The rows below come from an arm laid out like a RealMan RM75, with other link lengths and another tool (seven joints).
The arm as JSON. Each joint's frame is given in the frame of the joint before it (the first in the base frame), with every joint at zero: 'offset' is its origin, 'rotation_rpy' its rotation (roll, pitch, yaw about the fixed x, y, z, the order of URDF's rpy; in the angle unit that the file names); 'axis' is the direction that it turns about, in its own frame. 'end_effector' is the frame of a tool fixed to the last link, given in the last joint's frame.
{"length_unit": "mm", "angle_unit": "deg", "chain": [
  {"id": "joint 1", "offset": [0.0, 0.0, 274.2], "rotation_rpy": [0.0, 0.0, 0.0], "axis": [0.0, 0.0, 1.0]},
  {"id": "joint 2", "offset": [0.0, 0.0, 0.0], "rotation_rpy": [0.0, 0.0, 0.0], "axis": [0.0, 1.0, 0.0]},
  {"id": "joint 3", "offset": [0.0, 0.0, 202.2], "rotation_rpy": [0.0, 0.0, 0.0], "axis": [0.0, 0.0, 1.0]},
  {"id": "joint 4", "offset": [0.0, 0.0, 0.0], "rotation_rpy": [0.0, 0.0, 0.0], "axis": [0.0, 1.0, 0.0]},
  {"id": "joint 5", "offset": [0.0, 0.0, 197.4], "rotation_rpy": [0.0, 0.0, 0.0], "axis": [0.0, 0.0, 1.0]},
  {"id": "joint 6", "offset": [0.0, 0.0, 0.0], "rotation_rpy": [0.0, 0.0, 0.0], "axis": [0.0, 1.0, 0.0]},
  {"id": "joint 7", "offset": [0.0, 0.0, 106.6], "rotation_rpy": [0.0, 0.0, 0.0], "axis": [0.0, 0.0, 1.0]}
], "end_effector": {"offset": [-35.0, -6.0, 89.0], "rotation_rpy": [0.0, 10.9, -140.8]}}
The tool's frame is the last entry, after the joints.
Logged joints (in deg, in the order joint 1, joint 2, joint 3, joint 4, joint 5, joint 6, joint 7), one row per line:
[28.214, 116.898, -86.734, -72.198, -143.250, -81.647, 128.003]
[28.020, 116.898, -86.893, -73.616, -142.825, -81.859, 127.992]
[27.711, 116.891, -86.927, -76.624, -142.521, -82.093, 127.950]
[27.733, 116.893, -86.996, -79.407, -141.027, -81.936, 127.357]
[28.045, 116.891, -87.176, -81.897, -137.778, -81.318, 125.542]
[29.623, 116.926, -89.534, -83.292, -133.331, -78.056, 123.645]
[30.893, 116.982, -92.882, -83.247, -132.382, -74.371, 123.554]
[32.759, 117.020, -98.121, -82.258, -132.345, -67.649, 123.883]
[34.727, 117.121, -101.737, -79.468, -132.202, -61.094, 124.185]
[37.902, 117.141, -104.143, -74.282, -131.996, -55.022, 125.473]
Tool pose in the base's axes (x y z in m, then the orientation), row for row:
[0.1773, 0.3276, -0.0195, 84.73, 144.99, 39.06]
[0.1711, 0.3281, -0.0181, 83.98, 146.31, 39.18]
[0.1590, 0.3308, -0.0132, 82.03, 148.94, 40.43]
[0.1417, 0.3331, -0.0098, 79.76, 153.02, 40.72]
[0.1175, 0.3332, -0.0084, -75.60, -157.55, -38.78]
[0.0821, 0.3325, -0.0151, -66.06, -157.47, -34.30]
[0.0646, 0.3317, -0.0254, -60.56, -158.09, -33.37]
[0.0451, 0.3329, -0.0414, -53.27, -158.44, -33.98]
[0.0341, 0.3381, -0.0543, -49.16, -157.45, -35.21]
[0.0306, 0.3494, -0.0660, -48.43, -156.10, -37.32]
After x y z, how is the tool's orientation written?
As a rotation vector, in degrees.
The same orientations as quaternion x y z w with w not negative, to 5 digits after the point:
[0.49035, 0.83909, 0.22605, 0.06614]
[0.48405, 0.84331, 0.22583, 0.05940]
[0.46886, 0.85129, 0.23108, 0.04557]
[0.44974, 0.86282, 0.22960, 0.02357]
[-0.42233, -0.88013, -0.21664, 0.00872]
[-0.37878, -0.90292, -0.19667, 0.05080]
[-0.35023, -0.91426, -0.19298, 0.06497]
[-0.31124, -0.92572, -0.19854, 0.08216]
[-0.29004, -0.92896, -0.20774, 0.09878]
[-0.28720, -0.92572, -0.22132, 0.10759]

